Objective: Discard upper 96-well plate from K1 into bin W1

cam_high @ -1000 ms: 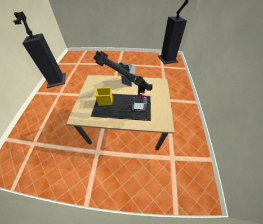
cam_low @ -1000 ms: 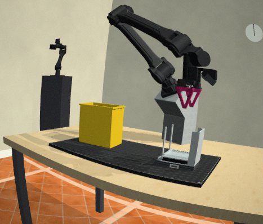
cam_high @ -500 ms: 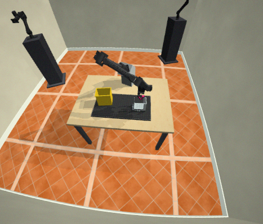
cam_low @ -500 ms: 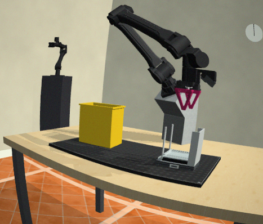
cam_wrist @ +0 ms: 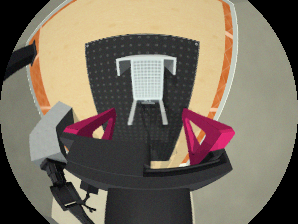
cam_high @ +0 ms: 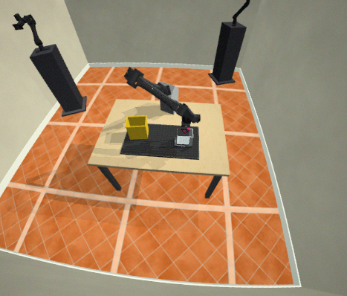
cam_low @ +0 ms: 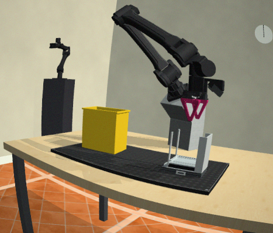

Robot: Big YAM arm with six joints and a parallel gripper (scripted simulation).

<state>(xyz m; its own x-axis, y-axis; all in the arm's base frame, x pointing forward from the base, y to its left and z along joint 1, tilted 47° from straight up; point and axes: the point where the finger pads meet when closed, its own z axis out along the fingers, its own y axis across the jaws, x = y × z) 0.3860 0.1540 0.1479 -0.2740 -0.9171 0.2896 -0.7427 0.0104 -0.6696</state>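
My gripper is now 160 mm above the white 96-well plate. The rest, counted from my hand: grey back wall: 20 mm ahead, 60 mm to the left, 120 mm below; dark plate: 170 mm below; yellow plastics bin W1: 220 mm behind, 370 mm to the right, 110 mm below.
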